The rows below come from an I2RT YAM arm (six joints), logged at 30 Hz.
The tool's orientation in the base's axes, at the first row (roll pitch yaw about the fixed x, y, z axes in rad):
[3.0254, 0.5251, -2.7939]
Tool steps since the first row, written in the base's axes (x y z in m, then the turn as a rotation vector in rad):
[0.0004, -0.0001, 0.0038, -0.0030, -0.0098, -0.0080]
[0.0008, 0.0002, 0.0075, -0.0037, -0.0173, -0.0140]
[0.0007, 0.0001, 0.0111, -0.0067, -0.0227, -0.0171]
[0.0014, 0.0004, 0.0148, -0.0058, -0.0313, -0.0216]
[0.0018, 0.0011, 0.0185, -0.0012, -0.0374, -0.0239]
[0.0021, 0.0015, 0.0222, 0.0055, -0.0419, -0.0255]
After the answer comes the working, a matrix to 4 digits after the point.
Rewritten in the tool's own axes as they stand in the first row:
[-0.0022, 0.0001, -0.0031, 0.0093, -0.0086, 0.0029]
[-0.0045, 0.0006, -0.0060, 0.0151, -0.0158, 0.0056]
[-0.0062, 0.0009, -0.0092, 0.0207, -0.0198, 0.0055]
[-0.0087, 0.0013, -0.0120, 0.0248, -0.0285, 0.0074]
[-0.0111, 0.0022, -0.0148, 0.0240, -0.0361, 0.0096]
[-0.0133, 0.0028, -0.0178, 0.0207, -0.0430, 0.0126]

The tool's axes in the first row as the columns of a matrix, in the base's axes (rounded; the answer above uses it unrounded):
[-0.8135, -0.3931, 0.4286]
[-0.2948, 0.9140, 0.2787]
[-0.5013, 0.1003, -0.8594]

